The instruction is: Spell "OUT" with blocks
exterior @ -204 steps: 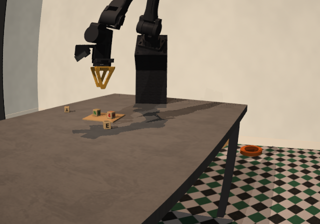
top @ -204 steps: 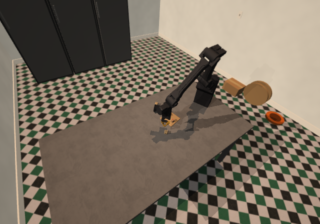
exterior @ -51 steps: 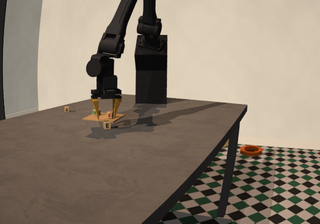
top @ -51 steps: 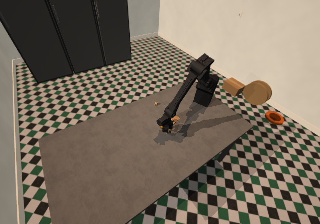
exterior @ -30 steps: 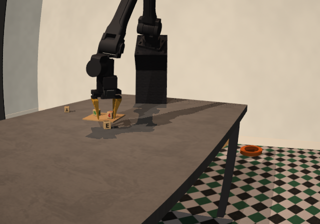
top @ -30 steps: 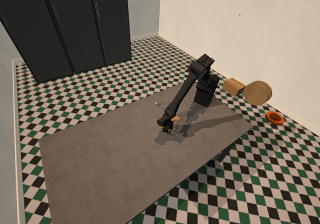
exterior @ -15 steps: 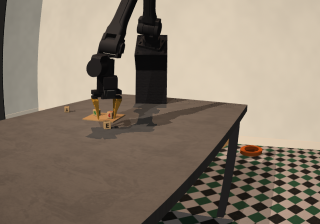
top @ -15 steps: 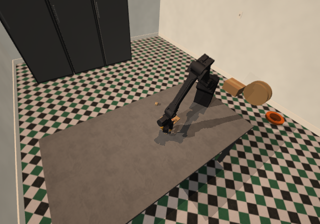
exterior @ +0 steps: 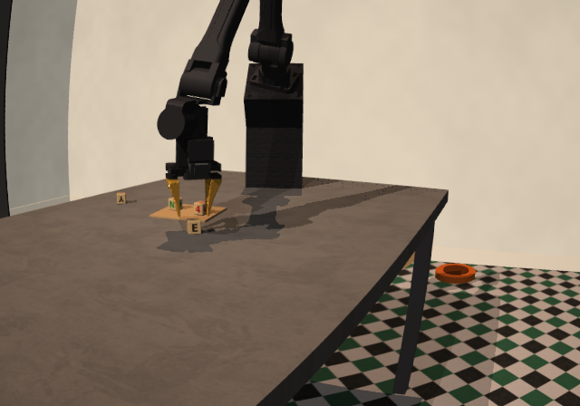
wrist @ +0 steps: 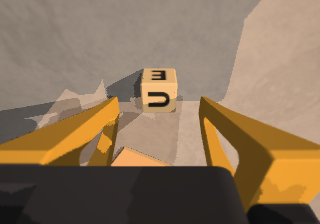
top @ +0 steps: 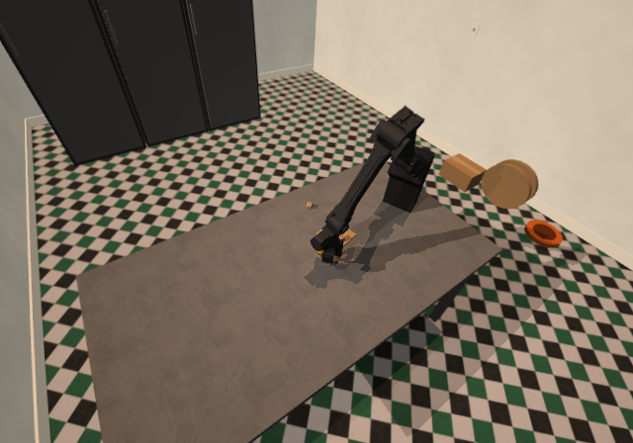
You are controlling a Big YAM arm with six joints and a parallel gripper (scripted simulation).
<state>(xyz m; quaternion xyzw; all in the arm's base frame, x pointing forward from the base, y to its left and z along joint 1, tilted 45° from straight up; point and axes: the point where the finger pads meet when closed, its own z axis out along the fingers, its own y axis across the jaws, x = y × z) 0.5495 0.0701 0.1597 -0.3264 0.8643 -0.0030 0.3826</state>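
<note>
The tan mat lies 13 cm behind my hand, 12 cm to the right of it and 4 cm below it.
</note>
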